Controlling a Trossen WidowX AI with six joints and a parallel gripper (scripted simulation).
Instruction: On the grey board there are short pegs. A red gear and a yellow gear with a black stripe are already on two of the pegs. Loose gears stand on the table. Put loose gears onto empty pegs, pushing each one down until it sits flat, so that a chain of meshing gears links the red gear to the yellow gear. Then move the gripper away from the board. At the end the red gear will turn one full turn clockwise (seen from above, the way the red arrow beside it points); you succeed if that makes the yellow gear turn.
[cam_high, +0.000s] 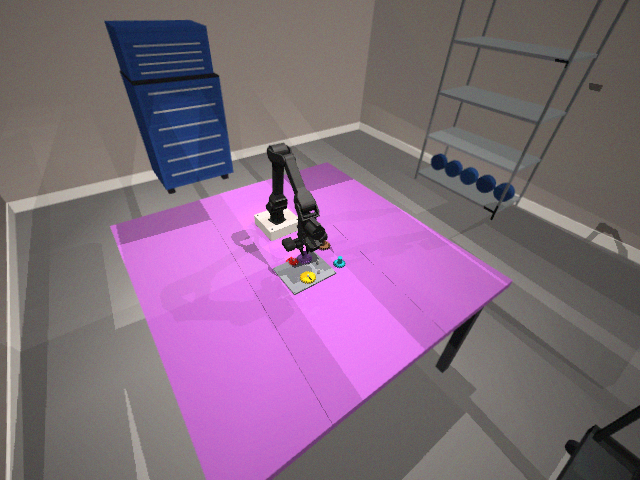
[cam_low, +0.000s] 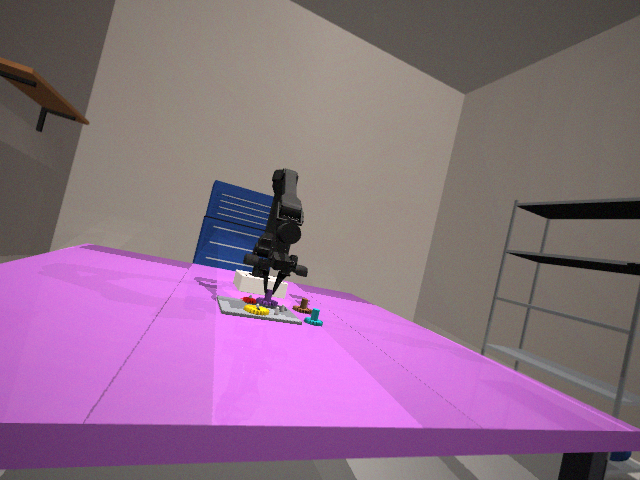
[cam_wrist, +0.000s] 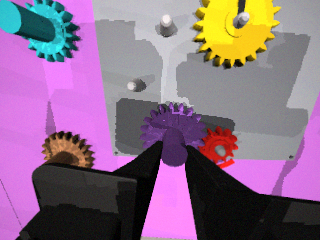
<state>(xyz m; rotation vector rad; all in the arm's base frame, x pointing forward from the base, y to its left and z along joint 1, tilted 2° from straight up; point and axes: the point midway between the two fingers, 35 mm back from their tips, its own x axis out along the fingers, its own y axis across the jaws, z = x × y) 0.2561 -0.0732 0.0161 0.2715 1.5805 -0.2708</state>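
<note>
Right now the red gear is 40 mm to the right of my gripper tip, 30 mm below it and 20 mm behind it. From my gripper tip the other things lie so: yellow gear 80 mm ahead, 70 mm to the right, 30 mm below; then purple gear 10 mm below; then brown gear 140 mm to the left, 30 mm below, 10 mm behind.
</note>
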